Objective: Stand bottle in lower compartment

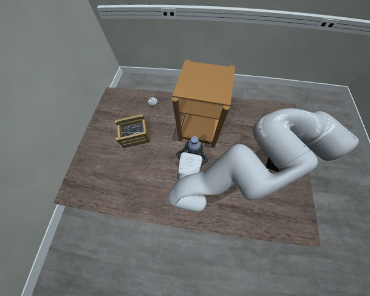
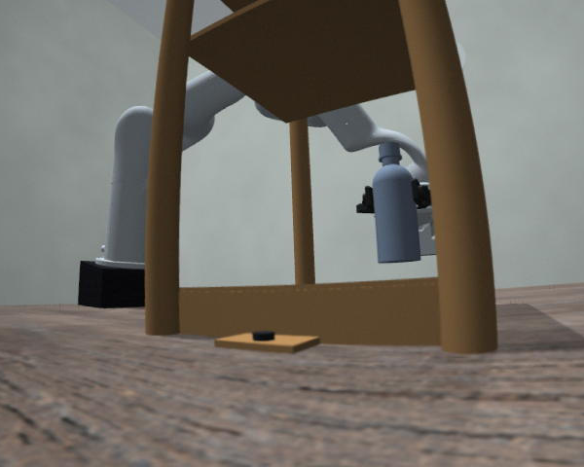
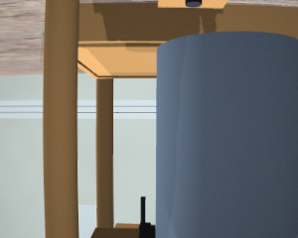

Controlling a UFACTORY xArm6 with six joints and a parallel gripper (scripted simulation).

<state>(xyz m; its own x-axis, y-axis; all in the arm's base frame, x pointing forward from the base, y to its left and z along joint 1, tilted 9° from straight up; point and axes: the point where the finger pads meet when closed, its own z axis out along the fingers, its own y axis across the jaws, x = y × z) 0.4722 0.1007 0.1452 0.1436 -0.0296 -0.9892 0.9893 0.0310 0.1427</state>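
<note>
My gripper is now 10 mm short of the shelving unit, 210 mm to the left of it and 30 mm below it. Round my hand: white ball 370 mm ahead, 330 mm to the right, 140 mm below; then bottle 10 mm above.
</note>
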